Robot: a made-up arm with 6 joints.
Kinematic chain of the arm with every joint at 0, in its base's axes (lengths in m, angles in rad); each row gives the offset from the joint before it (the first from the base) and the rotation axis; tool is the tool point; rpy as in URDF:
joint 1: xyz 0 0 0.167 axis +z
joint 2: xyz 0 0 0 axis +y
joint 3: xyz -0.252 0 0.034 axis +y
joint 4: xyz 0.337 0 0.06 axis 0.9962 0 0.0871
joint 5: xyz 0 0 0 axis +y
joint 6: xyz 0.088 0 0.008 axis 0.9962 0 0.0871
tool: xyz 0 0 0 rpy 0 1.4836 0
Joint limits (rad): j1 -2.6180..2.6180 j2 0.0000..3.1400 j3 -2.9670..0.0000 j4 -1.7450..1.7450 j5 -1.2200..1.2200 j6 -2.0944..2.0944
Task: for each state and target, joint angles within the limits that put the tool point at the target. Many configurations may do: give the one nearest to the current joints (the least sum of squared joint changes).
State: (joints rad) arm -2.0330 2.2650 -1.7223 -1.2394 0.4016 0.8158
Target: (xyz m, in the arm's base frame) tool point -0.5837 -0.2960 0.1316
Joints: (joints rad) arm -2.6180 2.7309 -2.3389 -1.3568 0.4272 0.8158
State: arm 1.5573 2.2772 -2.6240 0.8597 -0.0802 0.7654
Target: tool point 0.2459 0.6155 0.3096
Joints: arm 1.2008 2.6126 -2.5456 0.8625 -0.0961 0.7654
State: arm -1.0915 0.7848 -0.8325 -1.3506 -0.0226 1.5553
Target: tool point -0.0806 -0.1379 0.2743
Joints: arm -1.7294 0.0391 -0.0870 -1.2176 0.7751 1.5553
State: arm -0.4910 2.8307 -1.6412 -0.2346 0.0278 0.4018
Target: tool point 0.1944 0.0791 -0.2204
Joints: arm 0.3944 2.8492 -1.0437 -0.1967 0.1001 0.4018
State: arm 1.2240 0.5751 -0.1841 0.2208 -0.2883 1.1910
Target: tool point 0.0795 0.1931 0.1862
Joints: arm 1.2056 0.5543 -0.0041 0.2251 -0.2689 1.1910
